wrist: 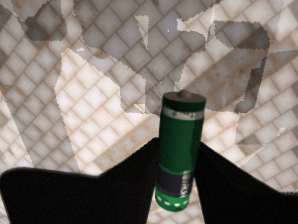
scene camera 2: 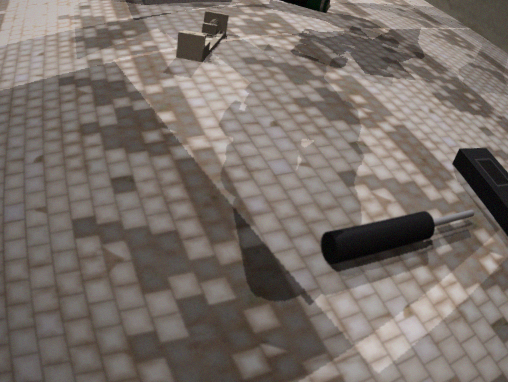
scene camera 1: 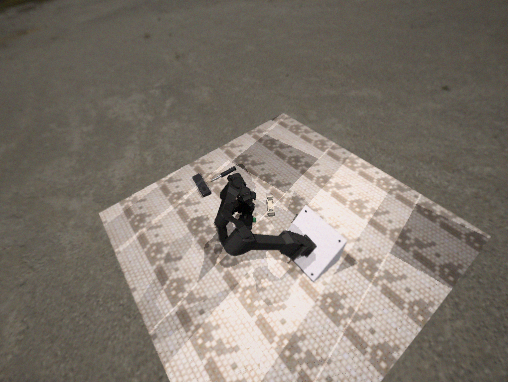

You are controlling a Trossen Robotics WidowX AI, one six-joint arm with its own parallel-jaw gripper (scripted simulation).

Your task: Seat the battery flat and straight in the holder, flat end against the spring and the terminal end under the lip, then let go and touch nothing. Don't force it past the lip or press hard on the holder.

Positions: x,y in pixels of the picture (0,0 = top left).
Labels:
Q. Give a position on a black-handled screwdriver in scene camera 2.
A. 337,246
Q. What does my gripper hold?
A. A green battery.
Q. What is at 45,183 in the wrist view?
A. My gripper.

